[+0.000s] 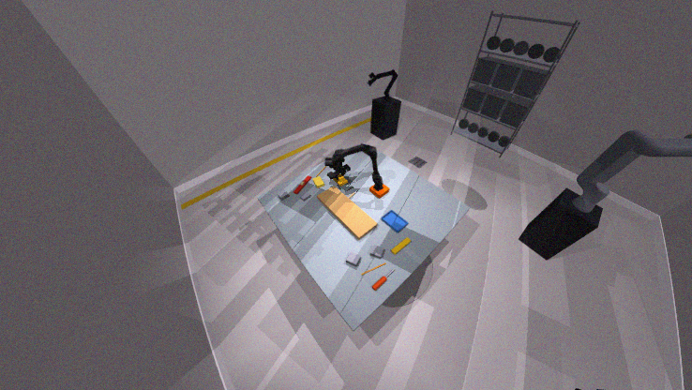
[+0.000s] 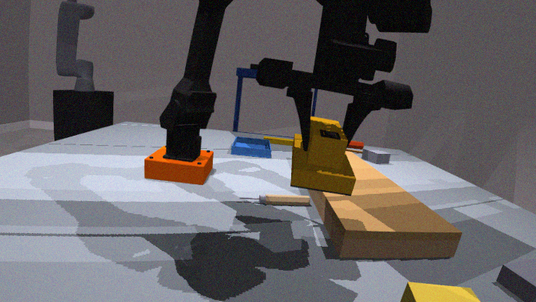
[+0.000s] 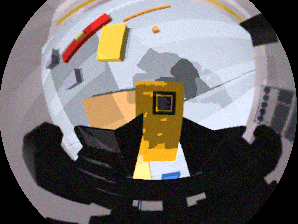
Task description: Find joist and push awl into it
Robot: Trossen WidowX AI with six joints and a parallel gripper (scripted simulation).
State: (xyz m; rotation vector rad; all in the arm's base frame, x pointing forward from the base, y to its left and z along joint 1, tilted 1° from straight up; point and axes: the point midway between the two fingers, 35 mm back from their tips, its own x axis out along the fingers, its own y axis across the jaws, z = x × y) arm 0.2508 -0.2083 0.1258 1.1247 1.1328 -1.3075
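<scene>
The green square light is 30 mm to the right of my gripper tip and 30 mm above it. The rest, counted from my gripper tip: awl: 120 mm to the left, 120 mm below, 60 mm behind; then yellow stud finder: 20 mm above, 10 mm to the right; then yellow block: 180 mm to the right, 110 mm below, 110 mm ahead.
</scene>
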